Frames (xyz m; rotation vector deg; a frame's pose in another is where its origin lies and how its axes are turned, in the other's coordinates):
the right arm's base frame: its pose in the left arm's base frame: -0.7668 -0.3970 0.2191 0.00 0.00 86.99
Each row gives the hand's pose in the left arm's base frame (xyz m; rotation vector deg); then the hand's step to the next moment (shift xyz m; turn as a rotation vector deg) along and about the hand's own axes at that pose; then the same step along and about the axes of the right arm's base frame.
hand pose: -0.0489 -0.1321 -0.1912 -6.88 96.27 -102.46
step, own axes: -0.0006 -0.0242 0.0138 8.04 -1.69 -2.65
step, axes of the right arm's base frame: -0.0129 0.0017 0.0246 -2.44 8.07 -1.86
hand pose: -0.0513 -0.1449 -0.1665 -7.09 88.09 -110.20
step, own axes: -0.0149 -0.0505 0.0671 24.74 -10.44 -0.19
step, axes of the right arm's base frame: -0.0423 -0.0228 0.0704 -13.61 23.11 1.38
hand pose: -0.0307 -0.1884 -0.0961 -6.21 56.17 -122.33
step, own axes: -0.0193 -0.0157 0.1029 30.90 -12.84 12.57
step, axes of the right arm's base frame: -0.0413 -0.0439 0.0870 -24.66 23.62 10.56
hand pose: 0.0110 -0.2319 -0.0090 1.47 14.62 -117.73
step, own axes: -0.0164 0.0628 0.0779 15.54 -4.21 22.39
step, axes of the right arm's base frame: -0.0257 -0.0711 0.0675 -16.32 8.26 20.63
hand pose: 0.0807 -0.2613 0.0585 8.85 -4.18 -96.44
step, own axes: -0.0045 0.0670 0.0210 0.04 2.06 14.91
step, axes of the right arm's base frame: -0.0010 -0.0635 0.0303 -0.92 0.09 15.02
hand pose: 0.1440 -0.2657 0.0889 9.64 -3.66 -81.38
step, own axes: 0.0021 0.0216 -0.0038 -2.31 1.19 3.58
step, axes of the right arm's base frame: 0.0024 -0.0219 -0.0005 2.18 -0.18 3.85
